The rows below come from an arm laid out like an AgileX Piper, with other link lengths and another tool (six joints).
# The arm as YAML. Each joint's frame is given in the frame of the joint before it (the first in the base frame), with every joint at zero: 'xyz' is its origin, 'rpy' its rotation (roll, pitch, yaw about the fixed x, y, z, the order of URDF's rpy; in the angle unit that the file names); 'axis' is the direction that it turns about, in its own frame. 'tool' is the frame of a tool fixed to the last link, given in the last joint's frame.
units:
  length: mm
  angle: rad
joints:
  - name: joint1
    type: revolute
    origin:
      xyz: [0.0, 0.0, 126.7]
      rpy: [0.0, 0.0, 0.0]
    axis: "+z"
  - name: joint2
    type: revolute
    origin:
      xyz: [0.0, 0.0, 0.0]
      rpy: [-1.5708, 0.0, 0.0]
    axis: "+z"
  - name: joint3
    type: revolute
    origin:
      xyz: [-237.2, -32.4, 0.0]
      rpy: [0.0, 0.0, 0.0]
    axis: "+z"
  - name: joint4
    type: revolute
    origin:
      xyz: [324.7, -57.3, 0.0]
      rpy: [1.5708, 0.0, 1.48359]
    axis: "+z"
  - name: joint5
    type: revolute
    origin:
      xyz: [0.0, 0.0, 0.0]
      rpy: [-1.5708, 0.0, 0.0]
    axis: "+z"
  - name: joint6
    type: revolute
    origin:
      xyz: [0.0, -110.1, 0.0]
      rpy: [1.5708, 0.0, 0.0]
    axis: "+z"
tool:
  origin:
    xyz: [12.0, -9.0, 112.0]
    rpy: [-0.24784, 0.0, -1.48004]
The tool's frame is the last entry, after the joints.
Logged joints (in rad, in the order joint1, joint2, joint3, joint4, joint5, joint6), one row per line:
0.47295 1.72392 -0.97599 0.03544 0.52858 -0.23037
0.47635 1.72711 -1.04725 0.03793 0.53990 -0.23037
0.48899 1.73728 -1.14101 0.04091 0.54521 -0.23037
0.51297 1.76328 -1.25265 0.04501 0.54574 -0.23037
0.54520 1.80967 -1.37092 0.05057 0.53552 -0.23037
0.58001 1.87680 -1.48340 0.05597 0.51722 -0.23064
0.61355 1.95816 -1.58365 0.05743 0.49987 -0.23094
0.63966 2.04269 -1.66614 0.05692 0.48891 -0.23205
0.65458 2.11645 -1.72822 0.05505 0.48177 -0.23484
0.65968 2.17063 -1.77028 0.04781 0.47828 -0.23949
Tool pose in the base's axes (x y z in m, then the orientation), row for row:
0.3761 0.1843 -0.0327 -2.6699 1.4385 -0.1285
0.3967 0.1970 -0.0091 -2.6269 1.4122 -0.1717
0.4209 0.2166 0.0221 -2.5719 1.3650 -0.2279
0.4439 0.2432 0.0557 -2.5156 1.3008 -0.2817
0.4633 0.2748 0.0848 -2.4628 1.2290 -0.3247
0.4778 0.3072 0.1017 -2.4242 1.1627 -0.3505
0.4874 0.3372 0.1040 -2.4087 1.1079 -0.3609
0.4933 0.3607 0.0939 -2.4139 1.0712 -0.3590
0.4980 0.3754 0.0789 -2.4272 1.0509 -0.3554
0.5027 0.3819 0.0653 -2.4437 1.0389 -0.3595
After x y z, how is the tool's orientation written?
As a rotation vector, in radians.
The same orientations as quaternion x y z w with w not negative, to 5 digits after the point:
-0.87833 0.47323 -0.04227 0.05303
-0.87672 0.47132 -0.05730 0.07703
-0.87524 0.46452 -0.07756 0.11028
-0.87427 0.45208 -0.09790 0.14726
-0.87344 0.43587 -0.11516 0.18399
-0.87348 0.41894 -0.12629 0.21346
-0.87589 0.40287 -0.13124 0.23083
-0.88014 0.39057 -0.13090 0.23595
-0.88420 0.38283 -0.12947 0.23425
-0.88774 0.37741 -0.13060 0.22895

